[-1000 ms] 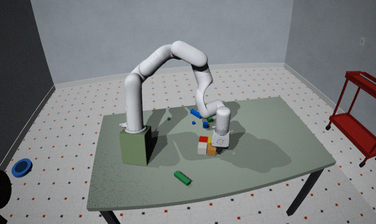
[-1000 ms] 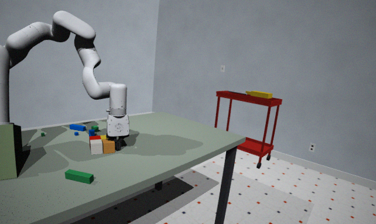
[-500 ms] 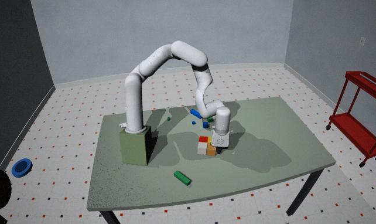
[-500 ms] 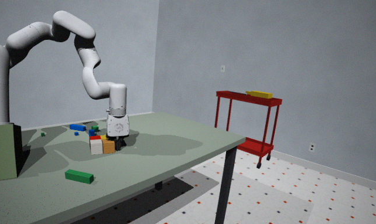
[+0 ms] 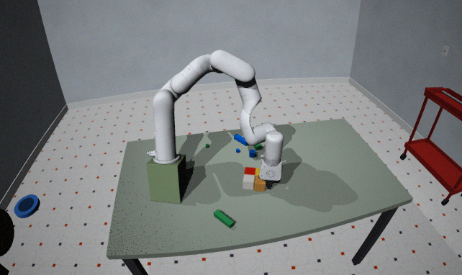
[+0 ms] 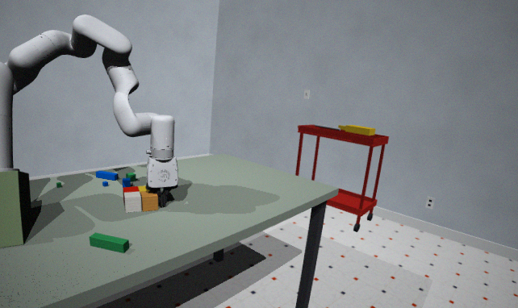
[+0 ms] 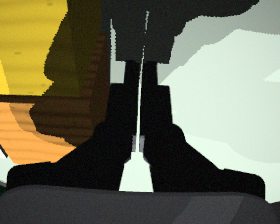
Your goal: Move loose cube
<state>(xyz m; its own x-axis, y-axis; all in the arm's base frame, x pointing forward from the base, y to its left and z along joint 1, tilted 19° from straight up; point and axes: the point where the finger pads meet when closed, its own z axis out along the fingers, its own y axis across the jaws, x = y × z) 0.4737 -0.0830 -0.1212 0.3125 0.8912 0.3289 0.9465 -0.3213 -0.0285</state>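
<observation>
Right now my hand is 40 mm past the orange cube and 10 mm to the right of it. From my hand the other things lie so: long green block: 240 mm behind, 160 mm to the right, 10 mm below.
</observation>
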